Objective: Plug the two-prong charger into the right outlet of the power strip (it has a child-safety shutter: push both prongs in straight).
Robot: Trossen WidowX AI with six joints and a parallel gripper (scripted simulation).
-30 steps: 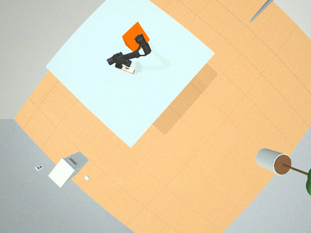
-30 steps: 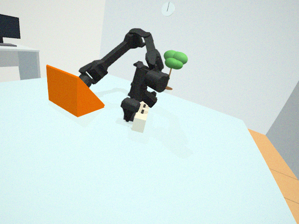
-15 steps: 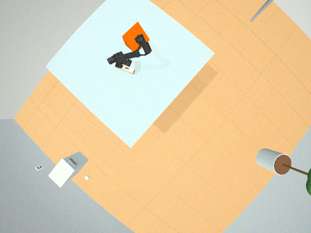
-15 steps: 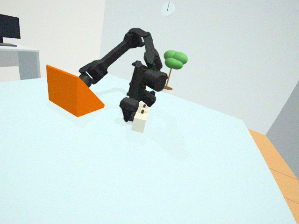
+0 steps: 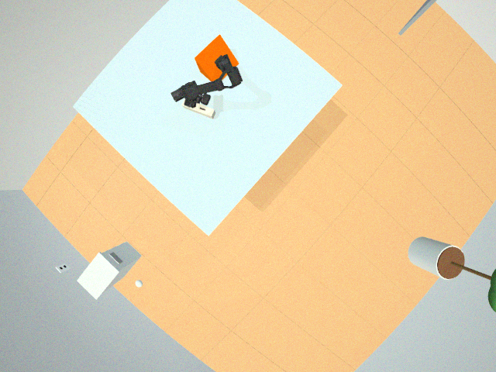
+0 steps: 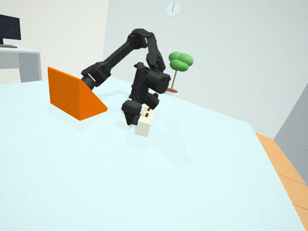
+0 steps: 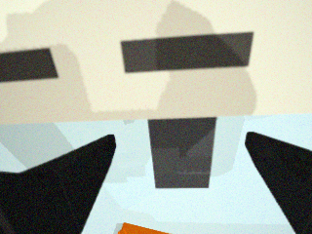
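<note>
Now: gripper tip 20 mm short of the black two-prong charger, 10 mm to the right of it and 10 mm below it.
</note>
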